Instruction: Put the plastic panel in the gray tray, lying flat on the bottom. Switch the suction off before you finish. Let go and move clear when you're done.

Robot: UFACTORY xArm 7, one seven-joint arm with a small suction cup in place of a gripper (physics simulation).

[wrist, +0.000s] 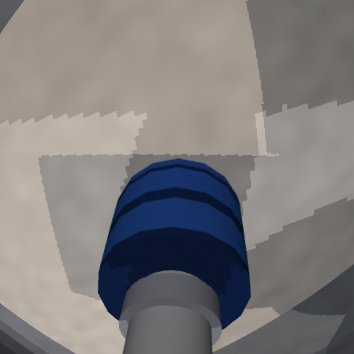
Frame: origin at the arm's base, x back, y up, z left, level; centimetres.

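Seen in the pictures: end effector, tool point: [179, 196].
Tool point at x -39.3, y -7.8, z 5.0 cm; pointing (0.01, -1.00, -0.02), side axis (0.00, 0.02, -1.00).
Observation:
Pixels of each thing's top centre, then the offset from my tool point to it. "*": a spot on its surface instead.
- plastic panel, middle of its top: [156, 208] dx -0.2, dy +1.1, dz +0.5 cm
- tray, surface spot: [305, 332] * dx +6.1, dy +0.5, dz -5.1 cm
The plastic panel [115, 60] fills most of the wrist view as a broad, pale surface with beige and gray patches of light and shade. Its curved edge shows near the lower corners. My gripper, a blue suction cup on a gray stem [178, 161], is on the panel's face and holds it. The hidden underside of the cup does not show the contact itself. Gray surfaces of the tray [305, 332] show past the panel's edge at the lower right. The panel hides most of the tray, so its height above the bottom cannot be judged.
Dark gray surfaces, seemingly tray walls, show past the panel's edge at the lower left and upper left corners. Angular shadows with jagged borders cross the panel on both sides of the cup.

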